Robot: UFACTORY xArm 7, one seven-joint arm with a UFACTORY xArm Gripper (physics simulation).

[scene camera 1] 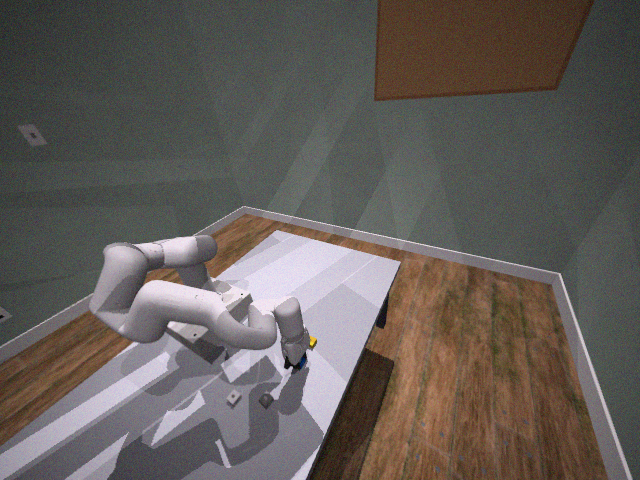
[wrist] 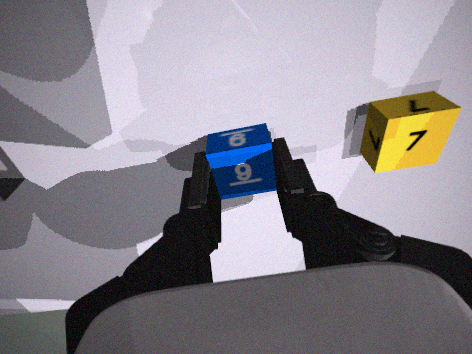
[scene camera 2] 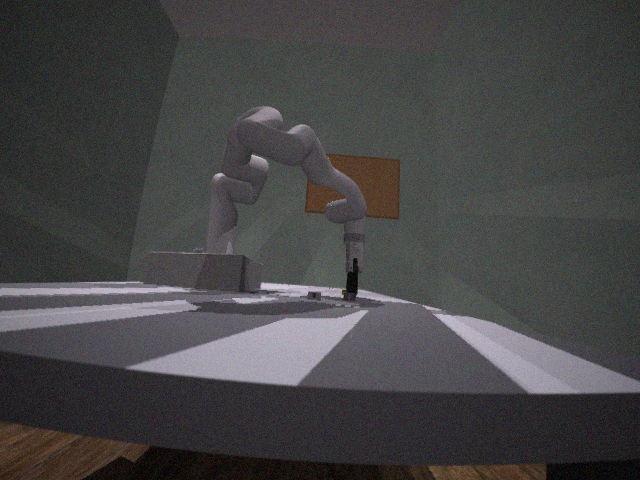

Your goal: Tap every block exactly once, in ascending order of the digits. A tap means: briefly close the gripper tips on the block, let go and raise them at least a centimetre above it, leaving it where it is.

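Observation:
My gripper (scene camera 1: 295, 365) (scene camera 2: 351, 296) (wrist: 243, 166) is shut on the blue block (scene camera 1: 303, 363) (wrist: 243, 172), with one finger against each side at table level. The blue block shows an underlined 9 in the wrist view. A yellow block (scene camera 1: 312, 342) (wrist: 417, 140) with a 7 stands apart to the right in the wrist view. A dark grey block (scene camera 1: 266, 399) and a light block (scene camera 1: 233, 397) stand together nearer scene camera 1; their digits cannot be read. Part of a dark block (wrist: 9, 177) shows at the wrist view's left edge.
The arm's box-shaped base (scene camera 2: 206, 271) stands on the white table (scene camera 1: 356, 266) (scene camera 2: 320, 418). The table's long edge runs to the right of the blocks in scene camera 1. Arm shadows lie across the table top.

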